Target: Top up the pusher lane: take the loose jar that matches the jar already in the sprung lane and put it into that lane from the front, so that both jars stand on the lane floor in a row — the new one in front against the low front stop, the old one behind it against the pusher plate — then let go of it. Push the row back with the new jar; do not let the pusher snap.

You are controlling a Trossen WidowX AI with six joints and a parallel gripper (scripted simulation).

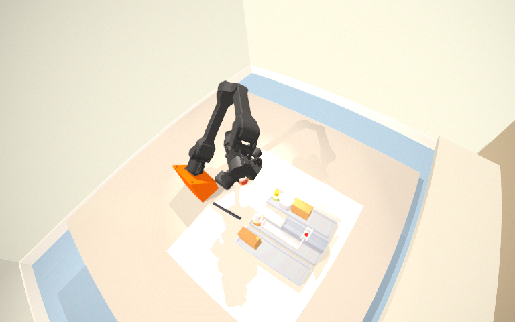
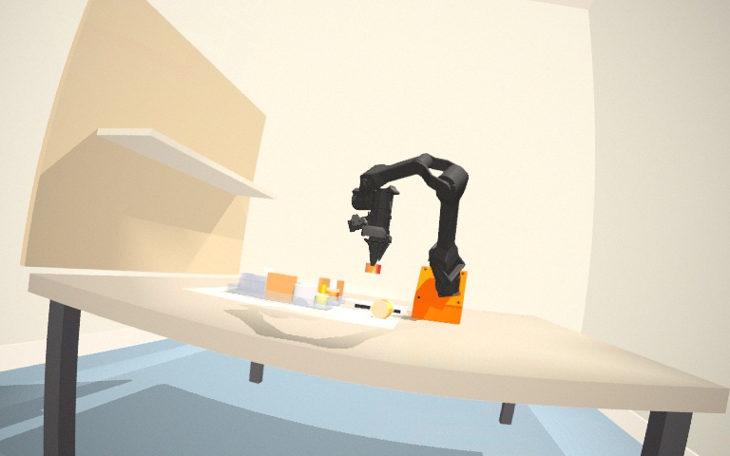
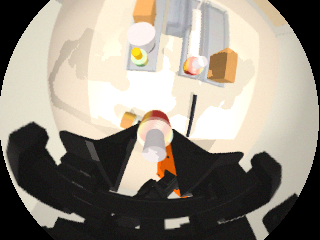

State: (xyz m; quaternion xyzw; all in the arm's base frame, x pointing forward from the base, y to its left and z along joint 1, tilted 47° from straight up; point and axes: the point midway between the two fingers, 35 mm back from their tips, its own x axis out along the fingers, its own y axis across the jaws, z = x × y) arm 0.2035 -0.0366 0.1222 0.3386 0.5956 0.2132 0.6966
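Now: gripper tip 12 cm above the dark rod, 11 cm to the left of it and 3 cm past it.
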